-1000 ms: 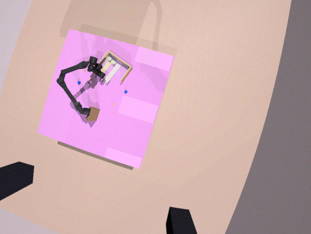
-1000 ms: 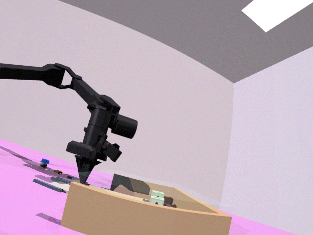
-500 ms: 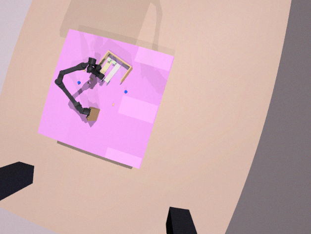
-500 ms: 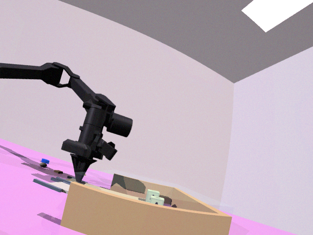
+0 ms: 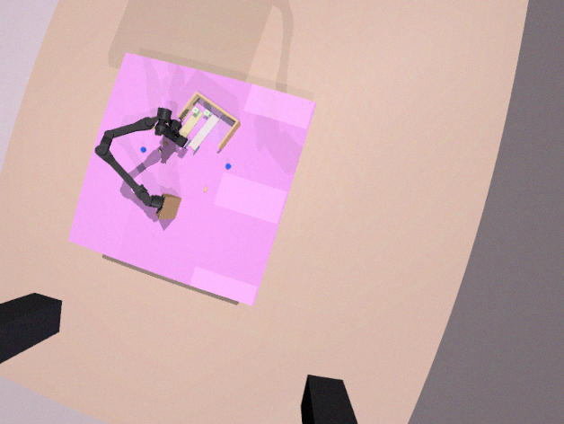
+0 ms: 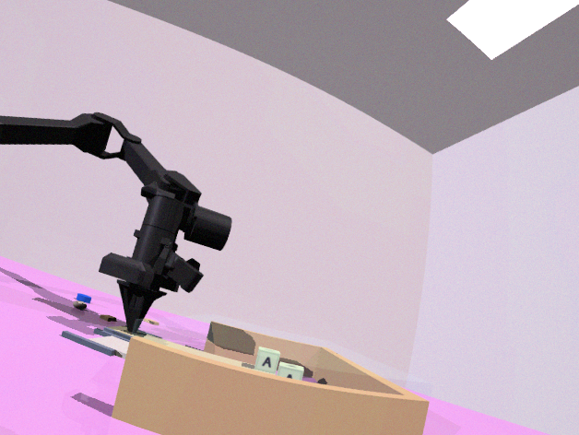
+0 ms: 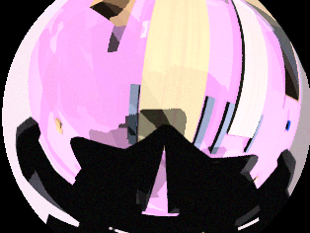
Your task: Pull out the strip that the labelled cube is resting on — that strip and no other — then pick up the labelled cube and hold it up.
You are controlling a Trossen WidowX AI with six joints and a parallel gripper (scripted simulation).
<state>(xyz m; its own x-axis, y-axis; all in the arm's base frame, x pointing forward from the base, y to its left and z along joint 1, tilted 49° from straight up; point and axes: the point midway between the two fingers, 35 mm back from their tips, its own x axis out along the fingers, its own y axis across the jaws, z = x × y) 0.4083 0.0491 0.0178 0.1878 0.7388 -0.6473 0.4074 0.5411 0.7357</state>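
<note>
Now: the cream strip 80 mm ahead of my gripper tip and 40 mm to the right of it.
</note>
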